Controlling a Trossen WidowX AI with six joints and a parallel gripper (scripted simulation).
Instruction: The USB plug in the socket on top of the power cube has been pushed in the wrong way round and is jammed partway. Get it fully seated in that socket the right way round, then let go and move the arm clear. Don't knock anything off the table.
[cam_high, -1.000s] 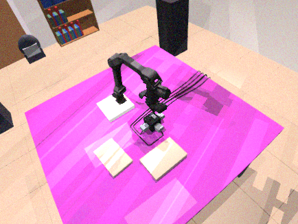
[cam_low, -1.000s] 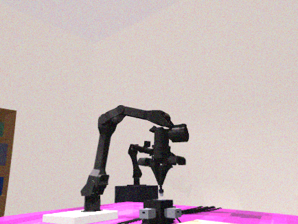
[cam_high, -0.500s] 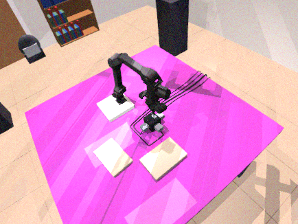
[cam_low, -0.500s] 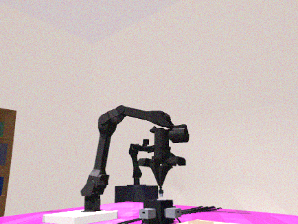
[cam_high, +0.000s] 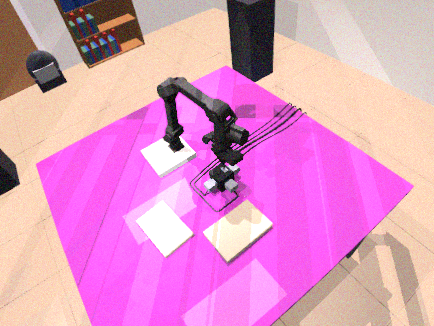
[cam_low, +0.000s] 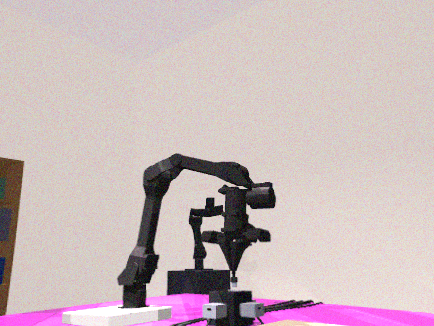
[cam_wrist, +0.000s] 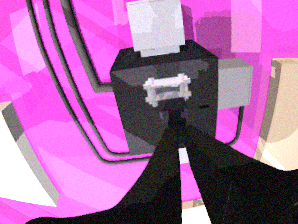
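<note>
Now: the USB plug 20 mm below my gripper tip.
</note>
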